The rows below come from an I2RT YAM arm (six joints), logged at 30 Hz.
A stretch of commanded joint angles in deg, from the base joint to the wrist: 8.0, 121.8, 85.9, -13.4, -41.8, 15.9; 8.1, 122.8, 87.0, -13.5, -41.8, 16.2; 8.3, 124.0, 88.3, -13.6, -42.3, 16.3; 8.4, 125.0, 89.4, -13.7, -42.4, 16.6; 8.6, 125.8, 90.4, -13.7, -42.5, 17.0; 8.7, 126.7, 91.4, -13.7, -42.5, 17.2; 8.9, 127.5, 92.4, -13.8, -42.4, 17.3; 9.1, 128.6, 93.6, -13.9, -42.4, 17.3; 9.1, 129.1, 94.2, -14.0, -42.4, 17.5; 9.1, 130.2, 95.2, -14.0, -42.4, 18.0; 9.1, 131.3, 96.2, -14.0, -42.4, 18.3; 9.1, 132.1, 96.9, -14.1, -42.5, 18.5; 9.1, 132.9, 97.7, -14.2, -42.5, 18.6; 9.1, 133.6, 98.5, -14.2, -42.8, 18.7; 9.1, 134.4, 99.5, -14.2, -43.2, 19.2
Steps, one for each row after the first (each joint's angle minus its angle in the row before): 0.1, 1.0, 1.1, -0.1, 0.0, 0.3; 0.2, 1.2, 1.3, -0.1, -0.5, 0.1; 0.1, 1.0, 1.1, -0.1, -0.1, 0.3; 0.2, 0.8, 1.0, 0.0, -0.1, 0.4; 0.1, 0.9, 1.0, 0.0, 0.0, 0.2; 0.2, 0.8, 1.0, -0.1, 0.1, 0.1; 0.2, 1.1, 1.2, -0.1, 0.0, 0.0; 0.0, 0.5, 0.6, -0.1, 0.0, 0.2; 0.0, 1.1, 1.0, 0.0, 0.0, 0.5; 0.0, 1.1, 1.0, 0.0, 0.0, 0.3; 0.0, 0.8, 0.7, -0.1, -0.1, 0.2; 0.0, 0.8, 0.8, -0.1, 0.0, 0.1; 0.0, 0.7, 0.8, 0.0, -0.3, 0.1; 0.0, 0.8, 1.0, 0.0, -0.4, 0.5
